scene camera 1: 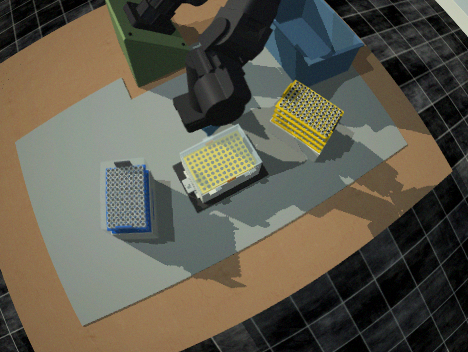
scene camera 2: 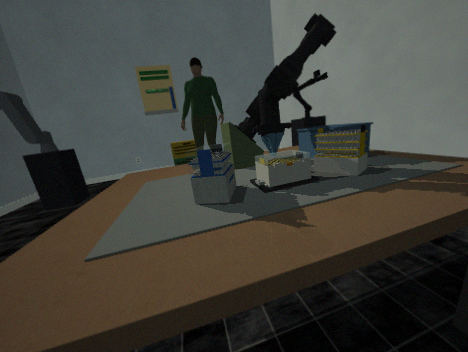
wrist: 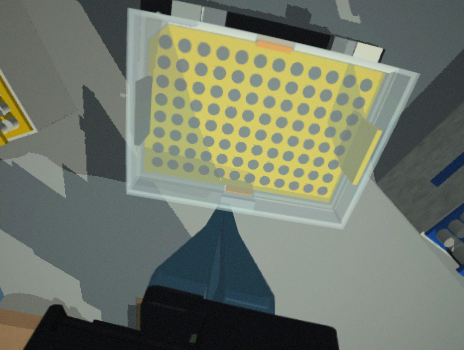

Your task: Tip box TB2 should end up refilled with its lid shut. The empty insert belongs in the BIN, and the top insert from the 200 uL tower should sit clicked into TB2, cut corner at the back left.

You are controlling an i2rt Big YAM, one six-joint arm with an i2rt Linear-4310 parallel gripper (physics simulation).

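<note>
Tip box TB2 (scene camera 1: pixel 221 163) (scene camera 2: pixel 283 168) (wrist: pixel 247 117) stands on a dark base plate (scene camera 1: pixel 200 206) in the middle of the grey mat (scene camera 1: pixel 75 151). Its clear lid lies down over a yellow insert whose holes look empty. My gripper (wrist: pixel 223 209) (scene camera 2: pixel 272 145) is shut and empty; its blue fingers form one point. The tip is just off the box's back long edge, close to the orange tab (wrist: pixel 239 189). I cannot tell if it touches. The arm hides the fingers in scene camera 1. The yellow 200 uL tower (scene camera 1: pixel 306 113) (scene camera 2: pixel 340 142) (wrist: pixel 5 117) stands right of the box.
The blue bin (scene camera 1: pixel 313 38) (scene camera 2: pixel 304 140) stands behind the yellow tower. A blue tip tower (scene camera 1: pixel 127 198) (scene camera 2: pixel 213 166) (wrist: pixel 451 233) stands left of TB2. A green block (scene camera 1: pixel 151 49) (scene camera 2: pixel 237 145) holds the arm's base. A person (scene camera 2: pixel 200 102) stands behind the table.
</note>
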